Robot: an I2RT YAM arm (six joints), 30 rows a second.
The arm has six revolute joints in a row. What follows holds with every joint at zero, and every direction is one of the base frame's.
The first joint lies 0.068 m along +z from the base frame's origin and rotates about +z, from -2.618 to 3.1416 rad.
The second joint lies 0.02 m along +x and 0.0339 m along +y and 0.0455 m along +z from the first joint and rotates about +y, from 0 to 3.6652 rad.
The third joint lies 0.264 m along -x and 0.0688 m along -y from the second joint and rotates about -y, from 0 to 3.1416 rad.
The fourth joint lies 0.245 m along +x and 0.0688 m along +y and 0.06 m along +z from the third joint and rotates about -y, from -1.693 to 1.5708 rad.
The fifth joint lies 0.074 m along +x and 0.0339 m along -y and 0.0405 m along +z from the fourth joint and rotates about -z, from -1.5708 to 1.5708 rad.
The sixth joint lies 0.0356 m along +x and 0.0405 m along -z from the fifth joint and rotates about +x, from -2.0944 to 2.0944 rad.
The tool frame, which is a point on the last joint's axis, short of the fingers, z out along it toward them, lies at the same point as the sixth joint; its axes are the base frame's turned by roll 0, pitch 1.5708 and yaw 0 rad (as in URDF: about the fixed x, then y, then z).
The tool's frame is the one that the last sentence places.
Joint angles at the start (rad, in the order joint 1, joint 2, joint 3, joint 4, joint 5, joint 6):
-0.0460 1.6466 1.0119 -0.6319 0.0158 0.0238
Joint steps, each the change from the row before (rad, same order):
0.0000 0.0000 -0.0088 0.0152 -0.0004 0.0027
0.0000 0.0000 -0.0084 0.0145 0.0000 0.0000
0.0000 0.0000 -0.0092 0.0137 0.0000 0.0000
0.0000 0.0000 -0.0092 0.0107 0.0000 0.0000
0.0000 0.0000 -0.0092 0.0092 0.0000 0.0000
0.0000 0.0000 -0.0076 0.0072 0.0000 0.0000
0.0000 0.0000 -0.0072 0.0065 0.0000 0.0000
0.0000 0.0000 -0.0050 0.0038 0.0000 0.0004
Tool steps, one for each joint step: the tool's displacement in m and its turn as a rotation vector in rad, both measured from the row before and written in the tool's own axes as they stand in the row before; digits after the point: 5 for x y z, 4 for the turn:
0.00073 0.00002 0.00169 -0.0006 -0.0064 0.0028
0.00073 0.00001 0.00159 -0.0002 -0.0061 0.0001
0.00106 0.00000 0.00172 -0.0001 -0.0045 0.0001
0.00141 -0.00001 0.00170 0.0000 -0.0015 0.0000
0.00159 -0.00002 0.00169 0.0000 0.0000 0.0000
0.00137 -0.00002 0.00138 0.0000 0.0004 0.0000
0.00134 -0.00002 0.00130 0.0000 0.0007 0.0000
0.00102 -0.00001 0.00090 0.0000 0.0012 0.0004

